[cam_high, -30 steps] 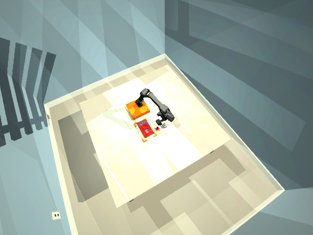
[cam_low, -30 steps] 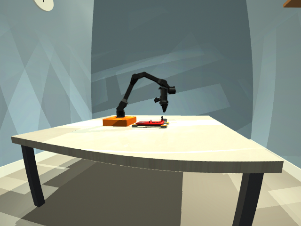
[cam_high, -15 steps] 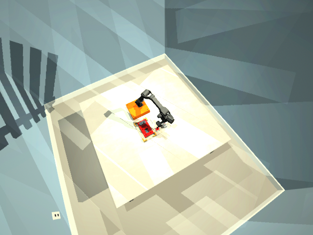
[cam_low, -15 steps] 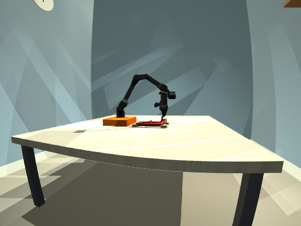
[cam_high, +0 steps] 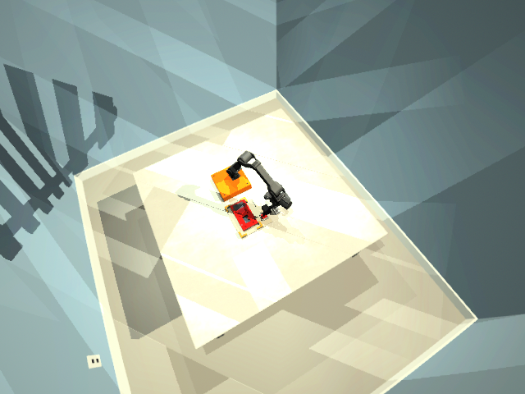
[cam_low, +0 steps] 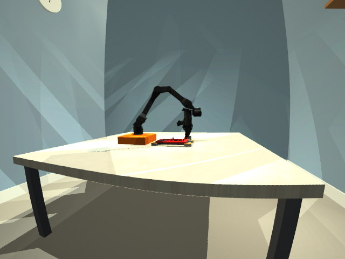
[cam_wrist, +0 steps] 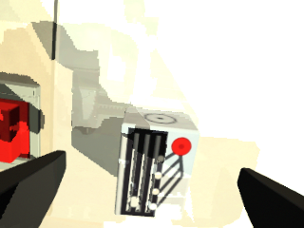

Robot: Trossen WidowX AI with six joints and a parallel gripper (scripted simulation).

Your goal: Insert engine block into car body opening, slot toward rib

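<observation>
My gripper tip is now 1 cm to the left of the engine block and 1 cm above it. From my gripper tip the other things lie so: pale base plate: 18 cm to the right, 8 cm behind, 1 cm below.
</observation>
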